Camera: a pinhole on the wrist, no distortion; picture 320 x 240 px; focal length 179.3 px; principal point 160.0 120.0 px. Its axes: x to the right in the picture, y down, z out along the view. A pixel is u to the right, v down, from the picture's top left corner.
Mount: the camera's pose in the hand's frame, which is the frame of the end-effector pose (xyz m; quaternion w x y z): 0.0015 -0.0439 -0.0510 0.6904 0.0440 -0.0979 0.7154
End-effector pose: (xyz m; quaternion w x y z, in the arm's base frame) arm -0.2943 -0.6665 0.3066 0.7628 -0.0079 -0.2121 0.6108
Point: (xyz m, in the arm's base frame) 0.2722 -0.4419 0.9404
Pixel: outside the picture
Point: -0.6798 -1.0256 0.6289
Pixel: 277.0 204.5
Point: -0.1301 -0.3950 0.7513
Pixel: outside the picture
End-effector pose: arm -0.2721 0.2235 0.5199 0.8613 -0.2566 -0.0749 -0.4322
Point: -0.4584 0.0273 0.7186
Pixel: outside the picture
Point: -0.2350 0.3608 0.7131
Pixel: 242.6 108.7
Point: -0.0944 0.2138 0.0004
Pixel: behind the camera
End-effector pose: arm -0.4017 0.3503 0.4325 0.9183 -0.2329 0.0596 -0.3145
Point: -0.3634 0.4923 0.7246
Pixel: 210.9 127.7
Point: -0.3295 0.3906 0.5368
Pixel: 268.1 62.1
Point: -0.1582 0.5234 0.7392
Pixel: 265.5 58.5
